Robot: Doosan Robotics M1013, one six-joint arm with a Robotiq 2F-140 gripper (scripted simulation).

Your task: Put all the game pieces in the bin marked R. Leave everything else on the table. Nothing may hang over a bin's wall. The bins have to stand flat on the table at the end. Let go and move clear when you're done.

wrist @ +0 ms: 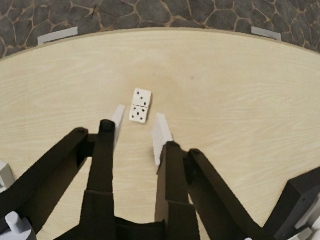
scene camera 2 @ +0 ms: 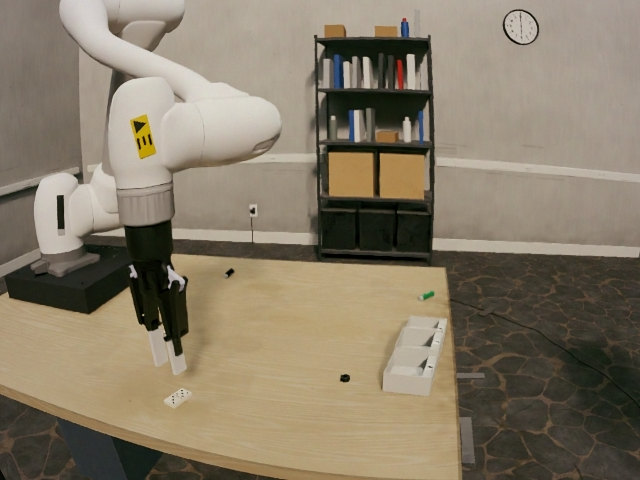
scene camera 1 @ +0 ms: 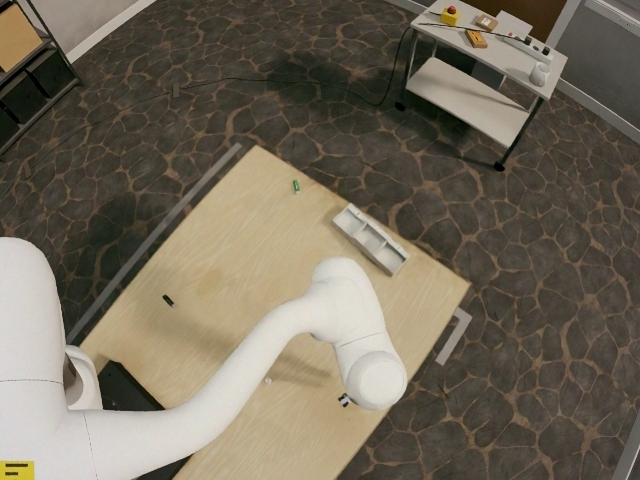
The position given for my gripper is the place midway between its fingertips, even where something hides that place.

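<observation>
A bin [scene camera 2: 407,361] is visible, also at [scene camera 1: 357,227]. My gripper [scene camera 2: 170,367] is visible too, and the wrist view shows it as well [wrist: 138,119].
</observation>
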